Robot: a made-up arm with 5 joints.
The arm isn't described. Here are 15 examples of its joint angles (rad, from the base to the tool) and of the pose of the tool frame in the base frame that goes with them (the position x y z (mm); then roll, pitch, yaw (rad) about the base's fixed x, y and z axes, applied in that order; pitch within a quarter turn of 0, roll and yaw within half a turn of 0).
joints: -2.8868 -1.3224 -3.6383 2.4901 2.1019
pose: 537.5 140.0 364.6 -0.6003 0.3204 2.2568
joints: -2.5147 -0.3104 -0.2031 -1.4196 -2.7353
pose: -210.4 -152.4 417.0 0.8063 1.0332 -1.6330
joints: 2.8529 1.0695 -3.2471 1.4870 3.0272
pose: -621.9 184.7 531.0 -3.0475 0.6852 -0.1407
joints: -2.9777 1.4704 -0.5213 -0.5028 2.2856
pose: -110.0 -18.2 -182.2 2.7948 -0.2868 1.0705
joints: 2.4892 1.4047 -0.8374 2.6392 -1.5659
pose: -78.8 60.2 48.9 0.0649 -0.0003 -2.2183
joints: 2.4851 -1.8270 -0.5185 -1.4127 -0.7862
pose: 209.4 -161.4 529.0 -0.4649 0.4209 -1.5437
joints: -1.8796 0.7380 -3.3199 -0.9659 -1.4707
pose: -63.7 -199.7 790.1 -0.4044 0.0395 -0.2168
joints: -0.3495 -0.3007 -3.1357 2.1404 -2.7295
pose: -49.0 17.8 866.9 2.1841 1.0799 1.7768
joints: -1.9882 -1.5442 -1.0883 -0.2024 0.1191
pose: 101.3 228.4 750.0 -0.0376 -0.3045 1.2783
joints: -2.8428 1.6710 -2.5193 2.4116 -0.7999
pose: -427.9 -131.8 -100.3 -1.5812 0.7709 -1.2793
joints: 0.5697 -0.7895 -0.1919 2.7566 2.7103
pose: -1.3 -0.9 293.0 1.1105 -1.0963 -0.5857
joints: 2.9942 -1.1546 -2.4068 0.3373 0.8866
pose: 534.4 -79.3 773.0 0.0640 0.0521 0.7409
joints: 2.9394 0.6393 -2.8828 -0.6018 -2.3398
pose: -357.8 73.3 828.6 0.2160 0.2045 -2.5198
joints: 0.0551 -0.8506 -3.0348 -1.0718 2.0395
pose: -540.7 -29.8 530.8 1.8438 -0.4537 -1.6378
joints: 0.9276 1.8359 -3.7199 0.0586 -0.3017
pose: 381.8 509.5 391.0 0.8515 -1.1785 -3.1044
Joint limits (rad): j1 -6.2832..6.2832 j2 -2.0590..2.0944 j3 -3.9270..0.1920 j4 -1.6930..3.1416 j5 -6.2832..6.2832
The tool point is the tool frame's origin. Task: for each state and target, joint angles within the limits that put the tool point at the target. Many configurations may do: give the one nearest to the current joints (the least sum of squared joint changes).
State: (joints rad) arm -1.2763 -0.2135 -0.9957 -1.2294 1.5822
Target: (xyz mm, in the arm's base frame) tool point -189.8 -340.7 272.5
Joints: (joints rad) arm -2.0791 0.2211 -0.4258 -1.1246 1.5822
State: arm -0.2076 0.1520 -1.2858 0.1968 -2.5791
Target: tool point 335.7 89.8 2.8
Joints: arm 0.2614 0.5403 -0.6301 0.4056 -2.5791
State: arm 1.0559 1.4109 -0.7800 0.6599 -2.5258
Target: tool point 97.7 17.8 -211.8
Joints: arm 0.1802 1.4293 -0.8445 0.6345 -2.5258
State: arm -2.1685 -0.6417 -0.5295 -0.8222 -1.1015
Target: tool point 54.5 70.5 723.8
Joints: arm -2.2289 -1.2175 -0.8371 -0.9963 -1.1015
